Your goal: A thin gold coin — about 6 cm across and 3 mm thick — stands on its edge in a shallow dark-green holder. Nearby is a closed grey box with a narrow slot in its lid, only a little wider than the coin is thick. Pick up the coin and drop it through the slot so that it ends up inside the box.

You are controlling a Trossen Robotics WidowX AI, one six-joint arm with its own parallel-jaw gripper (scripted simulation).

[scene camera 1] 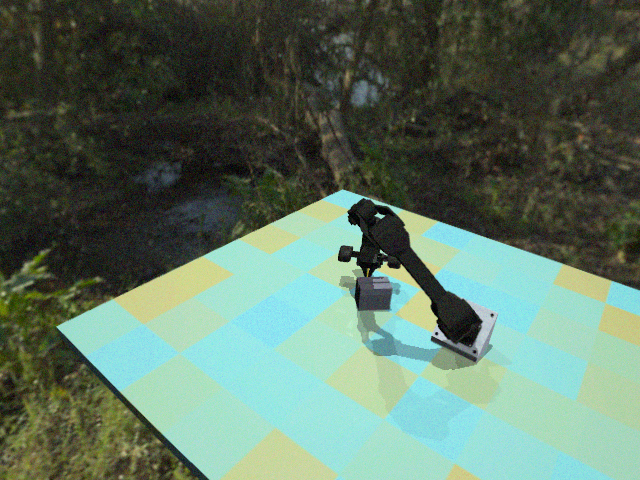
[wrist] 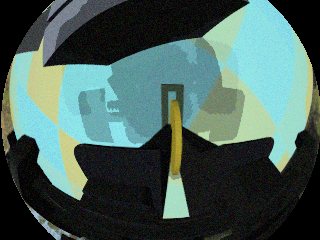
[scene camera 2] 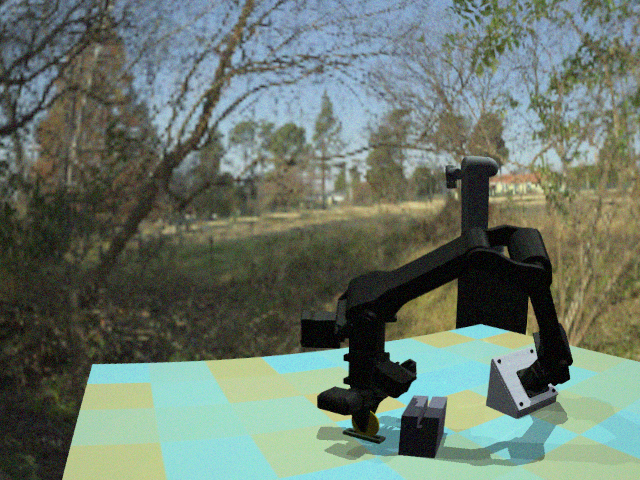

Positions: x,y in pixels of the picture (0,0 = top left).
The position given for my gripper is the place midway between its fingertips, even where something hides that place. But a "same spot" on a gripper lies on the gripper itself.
My gripper shows in scene camera 1, in the wrist view (172,128) and in scene camera 2. The same spot on my gripper: (scene camera 1: 369,257) is (scene camera 2: 401,373).
